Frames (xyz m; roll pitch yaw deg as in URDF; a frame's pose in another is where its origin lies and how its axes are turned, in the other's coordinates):
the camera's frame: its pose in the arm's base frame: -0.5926 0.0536 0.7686 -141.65 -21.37 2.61
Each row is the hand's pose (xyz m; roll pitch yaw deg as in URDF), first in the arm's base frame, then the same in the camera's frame.
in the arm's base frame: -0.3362 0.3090 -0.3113 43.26 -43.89 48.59
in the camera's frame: -0.1441 0.4936 1.0162 -149.79 2.39 -43.98
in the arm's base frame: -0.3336 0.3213 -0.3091 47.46 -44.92 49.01
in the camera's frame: -0.1404 0.4835 1.0231 -145.33 3.32 -44.50
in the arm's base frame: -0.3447 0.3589 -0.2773 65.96 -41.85 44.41
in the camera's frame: -0.1376 0.4331 1.0208 -129.83 1.18 -40.50
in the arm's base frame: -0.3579 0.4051 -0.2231 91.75 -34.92 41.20
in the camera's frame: -0.1281 0.3626 1.0071 -106.18 -4.73 -36.08
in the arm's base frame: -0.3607 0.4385 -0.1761 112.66 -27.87 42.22
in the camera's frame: -0.1122 0.3089 0.9932 -84.92 -11.71 -34.75
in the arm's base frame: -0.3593 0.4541 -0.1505 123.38 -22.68 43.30
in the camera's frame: -0.1009 0.2824 0.9847 -73.90 -16.95 -34.11
